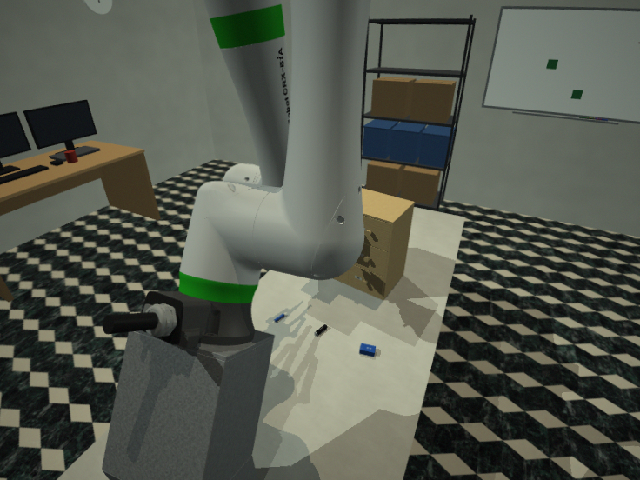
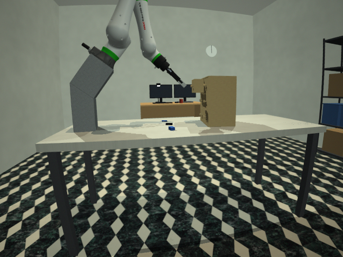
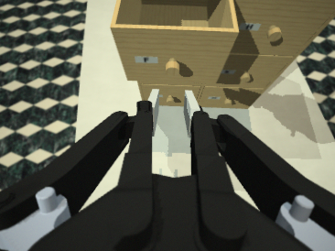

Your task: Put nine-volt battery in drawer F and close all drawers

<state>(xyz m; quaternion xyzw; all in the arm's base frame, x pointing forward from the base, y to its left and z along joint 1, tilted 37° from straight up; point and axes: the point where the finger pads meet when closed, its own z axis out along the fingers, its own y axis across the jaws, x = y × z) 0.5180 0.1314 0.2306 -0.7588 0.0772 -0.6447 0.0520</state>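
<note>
My gripper is now 11 cm past the blue nine-volt battery, 27 cm to the left of it and 28 cm above it. From my hand the other things lie so: black cylinder 11 cm behind, 11 cm to the right, 29 cm below; then blue cylinder 14 cm behind, 4 cm to the left, 29 cm below.
</note>
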